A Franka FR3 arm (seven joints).
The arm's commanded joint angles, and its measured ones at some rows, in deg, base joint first. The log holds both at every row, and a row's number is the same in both.
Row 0, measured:
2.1 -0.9 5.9 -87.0 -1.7 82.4 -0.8
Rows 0 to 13, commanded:
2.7 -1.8 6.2 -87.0 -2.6 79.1 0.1
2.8 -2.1 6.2 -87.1 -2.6 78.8 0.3
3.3 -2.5 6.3 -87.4 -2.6 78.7 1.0
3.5 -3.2 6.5 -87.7 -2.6 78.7 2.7
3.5 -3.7 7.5 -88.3 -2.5 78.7 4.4
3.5 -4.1 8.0 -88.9 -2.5 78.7 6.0
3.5 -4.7 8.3 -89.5 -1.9 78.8 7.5
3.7 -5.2 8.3 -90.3 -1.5 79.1 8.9
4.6 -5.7 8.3 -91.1 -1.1 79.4 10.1
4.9 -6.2 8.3 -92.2 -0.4 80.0 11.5
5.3 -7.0 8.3 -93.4 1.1 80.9 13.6
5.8 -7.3 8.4 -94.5 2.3 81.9 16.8
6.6 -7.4 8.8 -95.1 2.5 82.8 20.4
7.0 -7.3 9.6 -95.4 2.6 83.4 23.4
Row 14, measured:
5.8 -5.1 8.6 -91.2 0.9 80.1 15.4
